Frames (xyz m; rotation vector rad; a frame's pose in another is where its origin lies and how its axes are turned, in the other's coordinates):
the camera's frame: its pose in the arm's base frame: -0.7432 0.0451 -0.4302 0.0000 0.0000 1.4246
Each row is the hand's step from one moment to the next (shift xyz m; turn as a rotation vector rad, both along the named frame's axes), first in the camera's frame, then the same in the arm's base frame.
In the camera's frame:
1: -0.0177 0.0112 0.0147 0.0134 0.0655 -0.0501
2: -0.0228 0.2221 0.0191 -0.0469 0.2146 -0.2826
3: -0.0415 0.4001 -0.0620 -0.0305 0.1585 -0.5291
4: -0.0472 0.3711 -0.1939 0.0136 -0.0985 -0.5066
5: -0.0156 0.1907 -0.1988 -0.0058 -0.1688 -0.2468
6: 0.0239 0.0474 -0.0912 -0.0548 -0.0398 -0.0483
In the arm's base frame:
1: -0.0137 -0.0159 0.0147 -0.0628 0.0228 -0.0501
2: -0.2231 0.0098 0.0191 -0.2191 -0.0151 -0.2826
3: -0.4019 0.0172 -0.0620 -0.1613 -0.0071 -0.5291
4: -0.3740 0.0074 -0.1939 0.0994 -0.0009 -0.5066
5: -0.1909 0.0123 -0.1988 0.1662 -0.0303 -0.2468
6: -0.0434 0.0306 -0.0912 0.0314 -0.0600 -0.0483

